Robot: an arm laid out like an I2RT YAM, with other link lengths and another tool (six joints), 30 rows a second.
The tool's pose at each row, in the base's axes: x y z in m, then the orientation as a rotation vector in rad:
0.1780 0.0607 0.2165 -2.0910 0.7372 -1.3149
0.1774 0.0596 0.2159 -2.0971 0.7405 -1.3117
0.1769 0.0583 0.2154 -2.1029 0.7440 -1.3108
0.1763 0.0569 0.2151 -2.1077 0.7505 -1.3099
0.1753 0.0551 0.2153 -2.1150 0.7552 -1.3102
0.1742 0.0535 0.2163 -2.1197 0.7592 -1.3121
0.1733 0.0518 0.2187 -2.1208 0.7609 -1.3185
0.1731 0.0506 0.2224 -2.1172 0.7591 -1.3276
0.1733 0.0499 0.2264 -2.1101 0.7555 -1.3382
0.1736 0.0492 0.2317 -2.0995 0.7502 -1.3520
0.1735 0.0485 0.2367 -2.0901 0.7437 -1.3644
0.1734 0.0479 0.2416 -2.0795 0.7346 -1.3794
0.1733 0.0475 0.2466 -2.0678 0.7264 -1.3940
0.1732 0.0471 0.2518 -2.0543 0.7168 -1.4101
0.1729 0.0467 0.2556 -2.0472 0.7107 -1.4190
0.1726 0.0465 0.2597 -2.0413 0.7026 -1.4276
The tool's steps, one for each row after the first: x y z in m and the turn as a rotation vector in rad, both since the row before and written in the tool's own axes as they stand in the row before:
0.0002 0.0013 -0.0005 -0.0059 -0.0024 -0.0004
0.0004 0.0013 -0.0005 -0.0060 -0.0007 -0.0011
0.0006 0.0013 -0.0007 -0.0070 0.0003 0.0008
0.0010 0.0013 -0.0013 -0.0079 0.0002 -0.0018
0.0013 0.0006 -0.0016 -0.0059 0.0016 -0.0014
0.0023 -0.0003 -0.0020 -0.0025 0.0047 -0.0024
0.0030 -0.0017 -0.0018 0.0025 0.0065 -0.0025
0.0030 -0.0023 -0.0014 0.0058 0.0077 -0.0021
0.0039 -0.0032 -0.0018 0.0088 0.0101 -0.0023
0.0036 -0.0029 -0.0020 0.0087 0.0087 -0.0030
0.0035 -0.0029 -0.0019 0.0106 0.0101 -0.0047
0.0035 -0.0031 -0.0018 0.0108 0.0103 -0.0036
0.0036 -0.0033 -0.0018 0.0126 0.0114 -0.0040
0.0027 -0.0023 -0.0015 0.0071 0.0060 -0.0028
0.0027 -0.0027 -0.0015 0.0074 0.0051 -0.0042

